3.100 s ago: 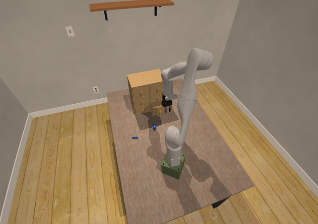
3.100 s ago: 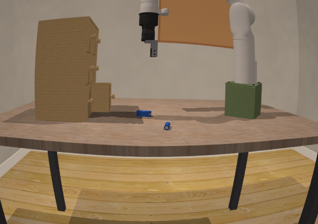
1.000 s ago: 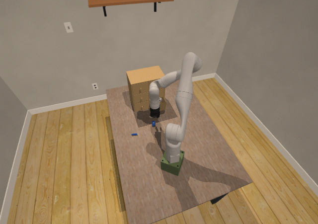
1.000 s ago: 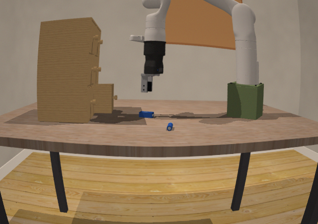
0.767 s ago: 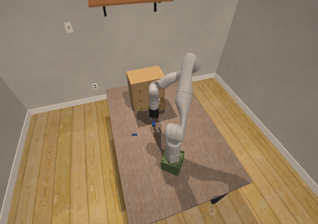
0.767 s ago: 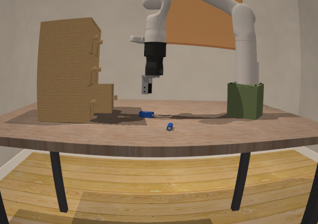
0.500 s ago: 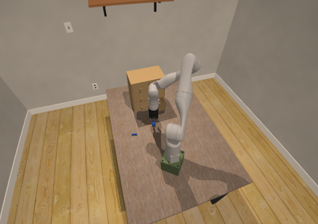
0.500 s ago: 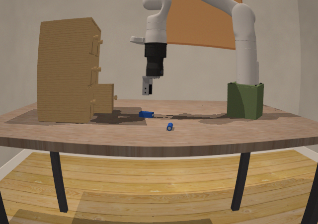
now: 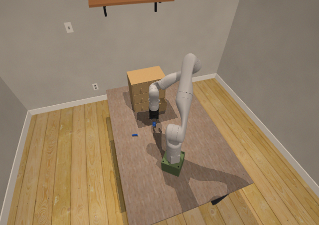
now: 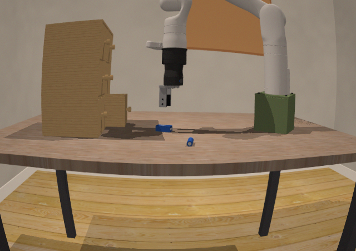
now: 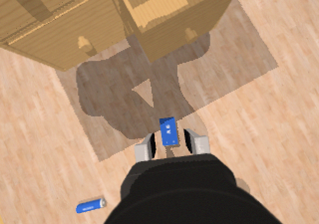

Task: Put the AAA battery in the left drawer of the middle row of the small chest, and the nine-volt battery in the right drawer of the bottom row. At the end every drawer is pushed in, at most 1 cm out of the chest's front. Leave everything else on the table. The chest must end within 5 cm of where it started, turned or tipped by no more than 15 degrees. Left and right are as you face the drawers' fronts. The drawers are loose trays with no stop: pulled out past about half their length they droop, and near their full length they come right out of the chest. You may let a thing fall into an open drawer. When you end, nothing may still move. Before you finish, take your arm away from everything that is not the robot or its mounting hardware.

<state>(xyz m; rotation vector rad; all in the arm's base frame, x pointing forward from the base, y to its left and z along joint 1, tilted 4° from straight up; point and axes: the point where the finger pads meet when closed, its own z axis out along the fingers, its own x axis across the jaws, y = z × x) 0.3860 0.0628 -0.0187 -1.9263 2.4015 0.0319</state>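
The blue nine-volt battery is 10 mm behind my hand and 90 mm below it. The rest, counted from my hand: blue AAA battery: 80 mm behind, 180 mm to the left, 90 mm below; red cylinder battery: 230 mm ahead, 60 mm to the left, 30 mm above.
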